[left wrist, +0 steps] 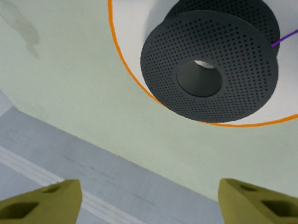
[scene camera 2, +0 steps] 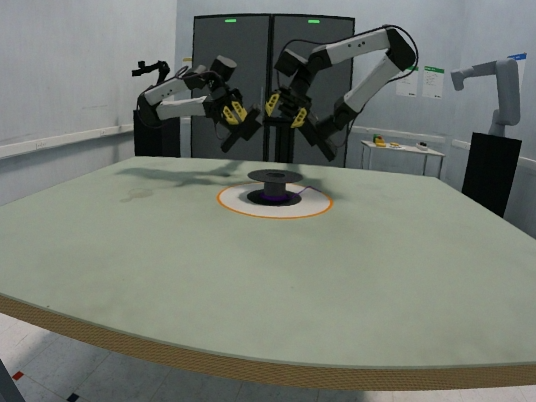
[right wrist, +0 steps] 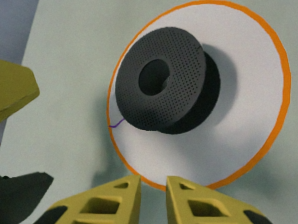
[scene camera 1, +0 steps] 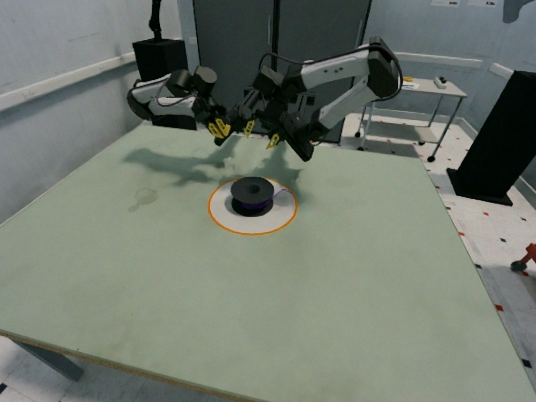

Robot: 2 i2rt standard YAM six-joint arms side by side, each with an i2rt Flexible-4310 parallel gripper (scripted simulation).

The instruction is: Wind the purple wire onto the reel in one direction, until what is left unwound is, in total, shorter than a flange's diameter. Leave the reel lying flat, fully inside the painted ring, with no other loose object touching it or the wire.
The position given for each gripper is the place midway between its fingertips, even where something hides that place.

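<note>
There's a black reel (scene camera 1: 252, 191), and scene camera 2 has it too, that's the reel (scene camera 2: 274, 186). You also get the reel (left wrist: 236, 45) in the left wrist view, and in the right wrist view it's the reel (right wrist: 168, 51). As for the grippers, the left gripper (scene camera 1: 256, 144) shows in the left wrist view as well, there it's the left gripper (left wrist: 149, 187), and the right gripper is visible too, the right gripper (right wrist: 153, 184).
</note>
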